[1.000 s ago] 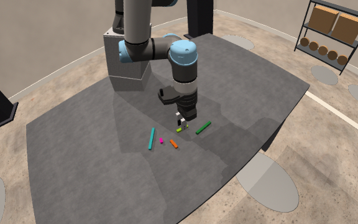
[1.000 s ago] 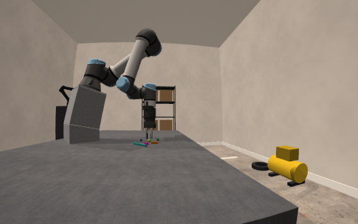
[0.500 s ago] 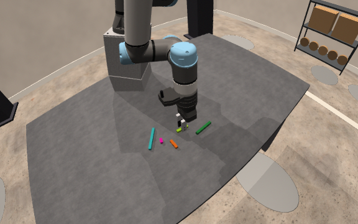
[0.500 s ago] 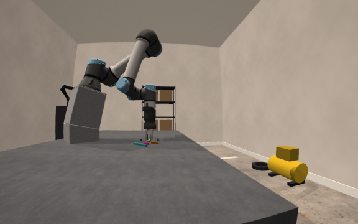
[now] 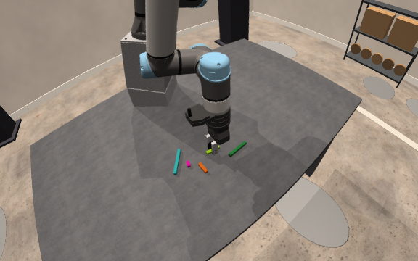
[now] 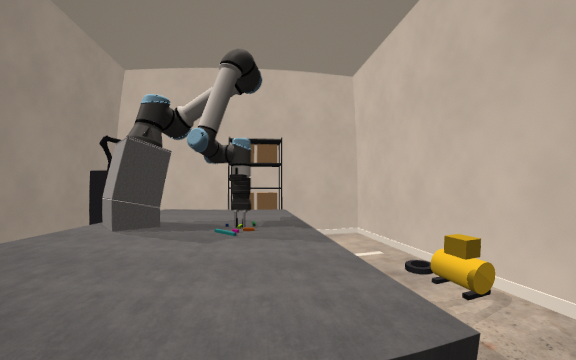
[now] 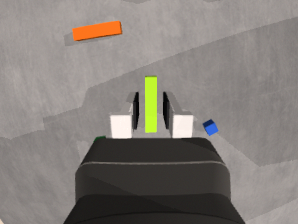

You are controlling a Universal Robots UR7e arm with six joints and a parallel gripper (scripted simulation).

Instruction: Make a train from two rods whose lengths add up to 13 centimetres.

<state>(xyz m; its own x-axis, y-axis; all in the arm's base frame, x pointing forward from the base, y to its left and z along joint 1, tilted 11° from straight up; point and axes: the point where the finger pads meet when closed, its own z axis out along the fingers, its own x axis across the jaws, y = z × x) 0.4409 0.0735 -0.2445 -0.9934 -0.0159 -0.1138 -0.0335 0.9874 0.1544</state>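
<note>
Now: hand 1 cm above the lime rod. The rest, counted from my hand: green rod 4 cm ahead, 8 cm to the left, 1 cm below; then small blue rod 6 cm behind, 2 cm to the left, 1 cm below; then orange rod 5 cm ahead, 6 cm to the right, 1 cm below.
</note>
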